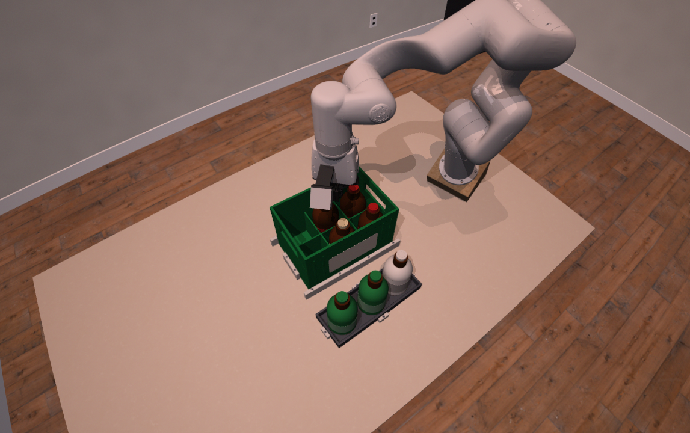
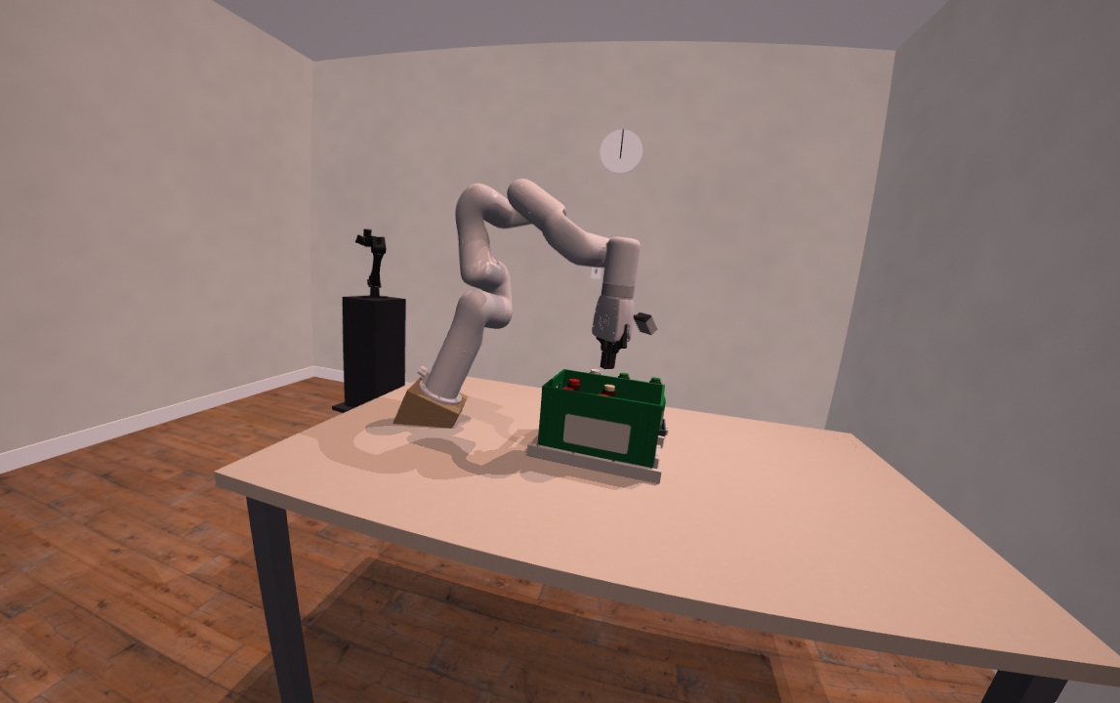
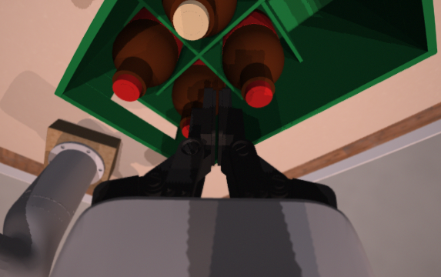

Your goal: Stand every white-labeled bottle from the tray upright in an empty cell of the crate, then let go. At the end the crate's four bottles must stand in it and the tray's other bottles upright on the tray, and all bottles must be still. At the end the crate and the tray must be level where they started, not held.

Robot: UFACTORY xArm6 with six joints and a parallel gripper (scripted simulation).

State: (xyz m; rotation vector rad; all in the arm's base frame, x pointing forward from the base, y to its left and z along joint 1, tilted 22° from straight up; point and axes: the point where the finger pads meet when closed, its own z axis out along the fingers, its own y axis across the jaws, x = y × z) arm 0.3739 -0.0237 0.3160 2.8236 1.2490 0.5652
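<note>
Right now my hand is 19 cm to the right of the white-labeled bottle, 15 cm above it and 7 cm past it. From my hand the other things lie so: tray 22 cm below, 20 cm to the left, 1 cm ahead; then crate 15 cm below, 1 cm ahead.
</note>
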